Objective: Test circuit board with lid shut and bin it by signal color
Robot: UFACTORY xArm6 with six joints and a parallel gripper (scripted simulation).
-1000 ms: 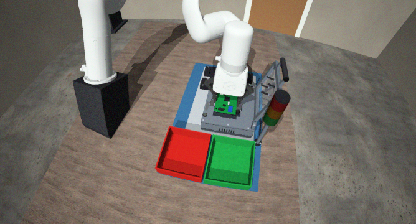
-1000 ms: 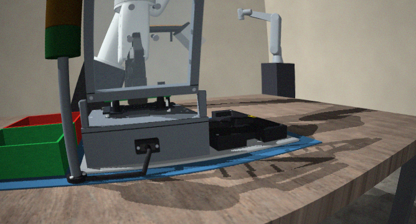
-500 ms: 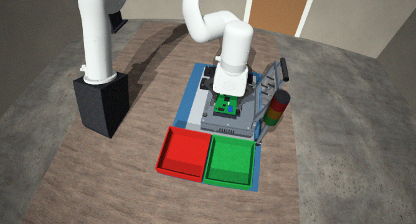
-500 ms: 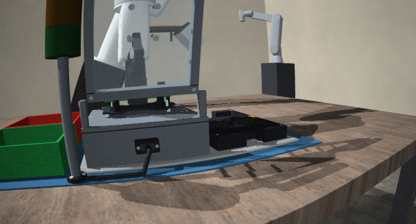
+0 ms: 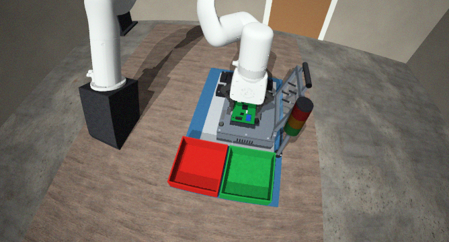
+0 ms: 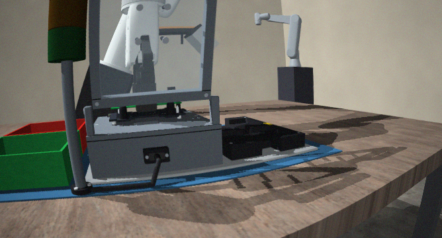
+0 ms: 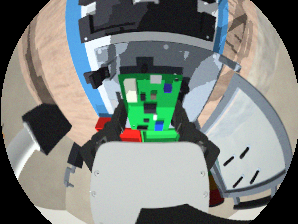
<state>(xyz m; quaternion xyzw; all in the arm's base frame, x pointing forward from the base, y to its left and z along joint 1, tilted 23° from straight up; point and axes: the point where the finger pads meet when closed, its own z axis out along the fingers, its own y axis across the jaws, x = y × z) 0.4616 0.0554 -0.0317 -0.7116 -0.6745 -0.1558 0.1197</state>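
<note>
Now: hand right at the green circuit board. From my hand the other things lie so: plate (2 cm below, 1 cm to the left, 1 cm ahead); then clear lid (13 cm ahead, 9 cm above, 1 cm to the right); then green bin (20 cm to the right, 7 cm below, 4 cm ahead).
</note>
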